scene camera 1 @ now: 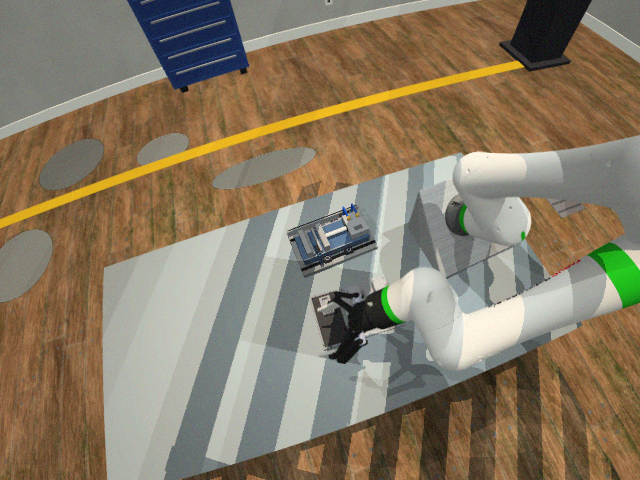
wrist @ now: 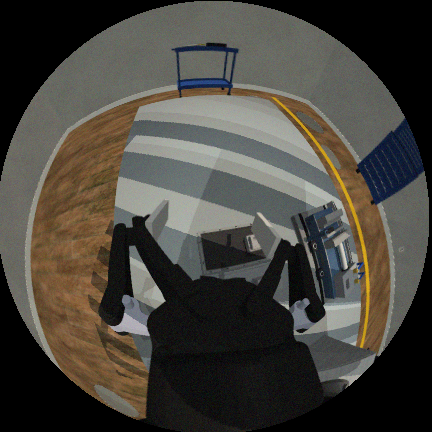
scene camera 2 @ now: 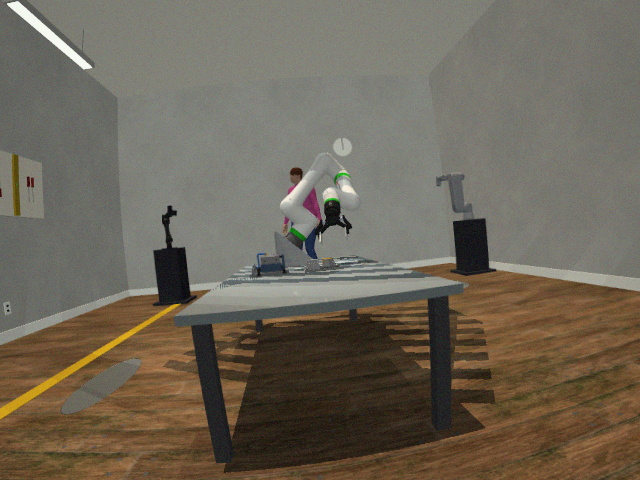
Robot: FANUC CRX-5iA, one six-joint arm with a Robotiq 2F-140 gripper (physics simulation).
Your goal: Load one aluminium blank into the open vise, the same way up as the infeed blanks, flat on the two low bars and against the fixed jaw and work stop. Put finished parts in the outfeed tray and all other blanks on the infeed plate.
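Places are measured from the arm's base along level axes (x ahead, y left, z up), in centimetres.
Pixels of known places: gripper, fingertip midpoint: [scene camera 1: 321, 332] [wrist: 211, 215] [scene camera 2: 333, 241]; arm's base at its link origin: [scene camera 1: 463, 214] [scene camera 2: 291, 243].
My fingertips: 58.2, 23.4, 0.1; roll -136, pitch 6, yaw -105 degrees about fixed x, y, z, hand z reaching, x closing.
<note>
Ahead of a thing's pixels: the offset from my fingertips to its top centre, as dx, dy, dz. "*": to the spot under its first point.
My gripper [scene camera 1: 333, 328] [scene camera 2: 333, 236] [wrist: 211, 215] is open and empty, with its fingers wide apart above the outfeed tray area. The dark outfeed tray [scene camera 1: 323, 321] [wrist: 220, 250] holds a light metal part @(-3.9, -11.4, -10.5) [scene camera 1: 325, 299] [wrist: 251, 243] at its vise-side end. The blue vise @(-13.1, -35.2, -4.7) [scene camera 1: 333, 237] [scene camera 2: 271, 263] [wrist: 327, 250] stands beside the trays; its jaws are apart and I make out no blank between them. A light blank @(-23.2, -11.2, -10.2) [scene camera 1: 378, 281] shows behind the gripper, and light blanks @(* -2.4, -12.1, -11.7) [scene camera 2: 312, 265] show low on the table in scene camera 2. The infeed plate is mostly hidden by the gripper and wrist.
A yellow block @(-14.2, -2.2, -10.3) [scene camera 2: 328, 261] sits near the blanks. The arm's grey base block [scene camera 1: 439, 242] stands to the right of the vise. Blue fittings @(* -22.9, -44.3, -10.1) [scene camera 1: 348, 210] rise at the vise's back corner. A blue tool cabinet [scene camera 1: 193, 41] [wrist: 392, 165] and a blue cart [wrist: 205, 84] stand beyond the table.
</note>
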